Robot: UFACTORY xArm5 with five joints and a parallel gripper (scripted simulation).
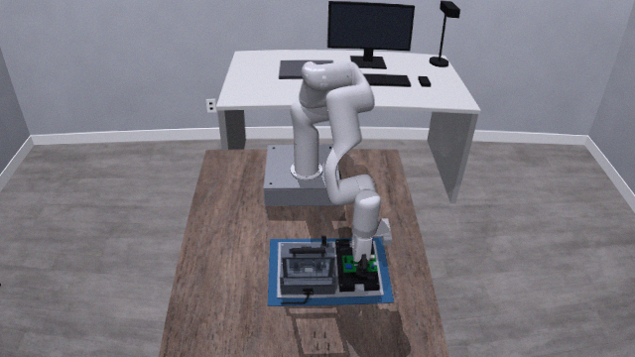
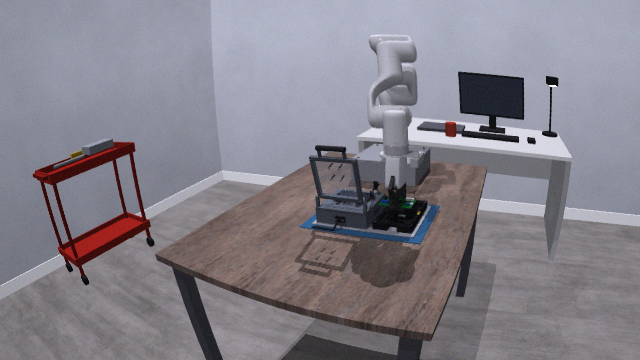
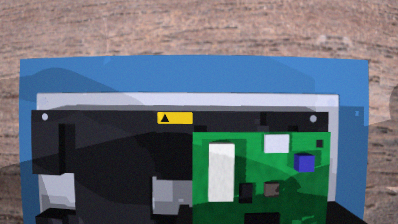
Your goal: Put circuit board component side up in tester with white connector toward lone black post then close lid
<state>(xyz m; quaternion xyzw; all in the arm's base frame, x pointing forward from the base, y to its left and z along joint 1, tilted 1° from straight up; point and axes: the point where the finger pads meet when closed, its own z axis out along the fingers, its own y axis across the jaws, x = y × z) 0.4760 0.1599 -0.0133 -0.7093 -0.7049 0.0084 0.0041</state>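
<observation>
My gripper is now 1 cm past the grey tester, 13 cm to the left of it and 3 cm below it. From my hand the other things lie so: clear lid (8 cm ahead, 17 cm to the right, 10 cm above); then green circuit board (right at my hand).
</observation>
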